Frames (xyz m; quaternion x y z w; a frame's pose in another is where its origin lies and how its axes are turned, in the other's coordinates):
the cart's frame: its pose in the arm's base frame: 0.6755 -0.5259 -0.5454 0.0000 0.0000 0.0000 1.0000
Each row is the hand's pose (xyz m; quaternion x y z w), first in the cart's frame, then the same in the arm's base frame.
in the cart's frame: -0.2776 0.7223 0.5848 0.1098 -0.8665 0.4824 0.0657
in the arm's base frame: 0.3979 0.1964 0.0394 0.1098 -0.8665 0.4824 0.0657
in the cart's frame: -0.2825 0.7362 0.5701 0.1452 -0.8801 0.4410 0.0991
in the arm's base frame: 0.3930 0.2103 0.0247 0.1452 -0.8801 0.4410 0.0991
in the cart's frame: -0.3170 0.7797 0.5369 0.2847 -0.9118 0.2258 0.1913
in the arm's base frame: 0.3585 0.2538 -0.0085 0.2847 -0.9118 0.2258 0.1913
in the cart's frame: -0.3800 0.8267 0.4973 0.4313 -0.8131 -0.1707 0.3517
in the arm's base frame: 0.2955 0.3008 -0.0481 0.4313 -0.8131 -0.1707 0.3517
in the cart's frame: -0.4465 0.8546 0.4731 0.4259 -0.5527 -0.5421 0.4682
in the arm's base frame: 0.2290 0.3287 -0.0723 0.4259 -0.5527 -0.5421 0.4682
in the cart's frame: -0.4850 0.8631 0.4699 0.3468 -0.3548 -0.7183 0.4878
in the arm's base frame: 0.1905 0.3372 -0.0755 0.3468 -0.3548 -0.7183 0.4878
